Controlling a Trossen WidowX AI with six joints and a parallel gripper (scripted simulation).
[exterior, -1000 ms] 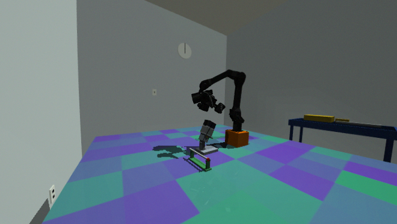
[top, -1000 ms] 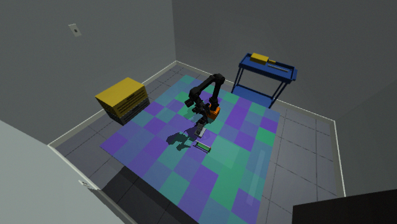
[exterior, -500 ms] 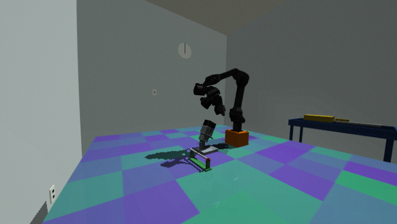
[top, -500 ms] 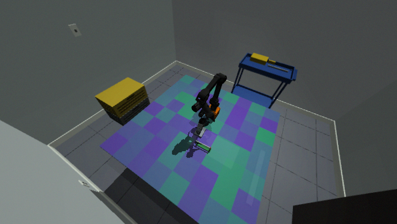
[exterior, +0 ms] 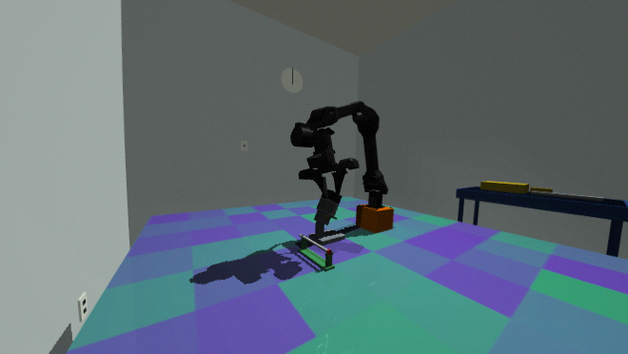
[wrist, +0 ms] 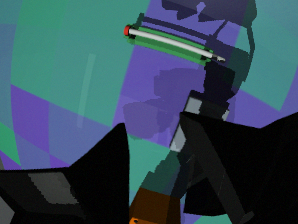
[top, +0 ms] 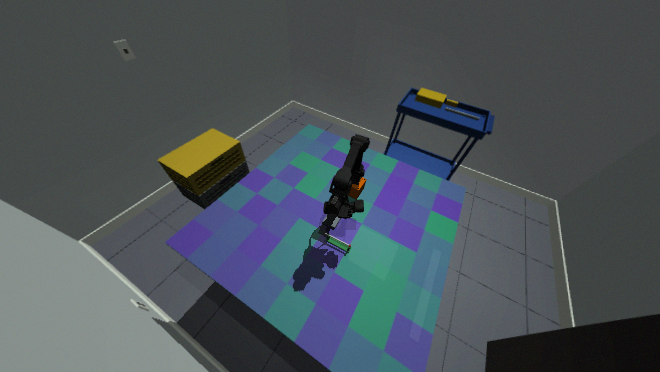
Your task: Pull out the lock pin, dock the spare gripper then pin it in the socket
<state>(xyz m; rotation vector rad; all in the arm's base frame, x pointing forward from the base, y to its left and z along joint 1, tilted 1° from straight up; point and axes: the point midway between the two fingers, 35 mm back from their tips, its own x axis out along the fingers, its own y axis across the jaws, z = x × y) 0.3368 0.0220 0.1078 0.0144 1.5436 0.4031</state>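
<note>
Right now my gripper tip is 150 mm above the green cradle and 60 mm short of it. Round my gripper tip: grey mount 120 mm below, 80 mm to the right, 70 mm behind; then spare gripper 80 mm to the right, 70 mm behind, 50 mm below.
</note>
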